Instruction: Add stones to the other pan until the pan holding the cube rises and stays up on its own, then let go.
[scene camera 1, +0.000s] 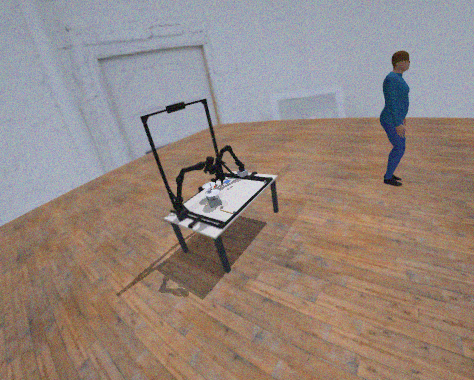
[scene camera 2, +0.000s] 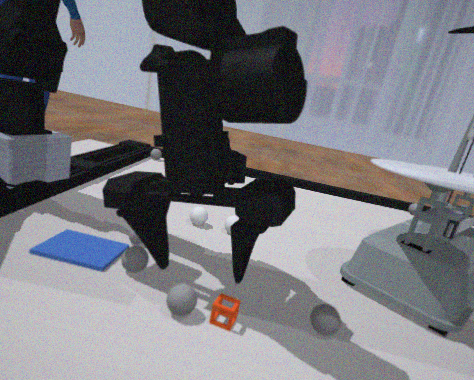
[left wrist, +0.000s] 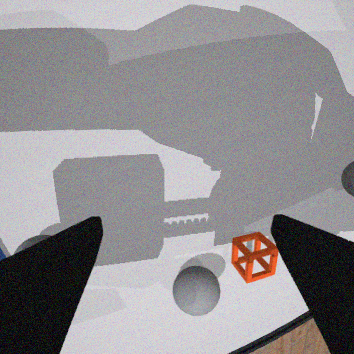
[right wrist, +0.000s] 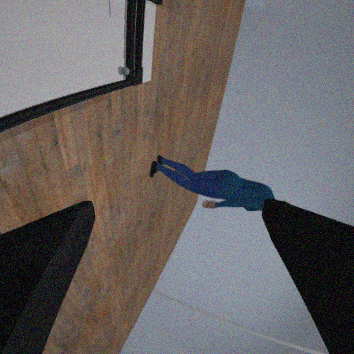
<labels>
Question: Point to my right gripper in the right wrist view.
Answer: At 179, 208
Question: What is my left gripper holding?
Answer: Nothing.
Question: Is my right gripper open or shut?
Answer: Open.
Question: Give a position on a blue flat pad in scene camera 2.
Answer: At 72, 247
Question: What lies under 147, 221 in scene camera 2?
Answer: My left gripper.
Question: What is my right gripper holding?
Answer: Nothing.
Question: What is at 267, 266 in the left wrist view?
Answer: An orange wireframe cube.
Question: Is my left gripper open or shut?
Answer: Open.
</labels>
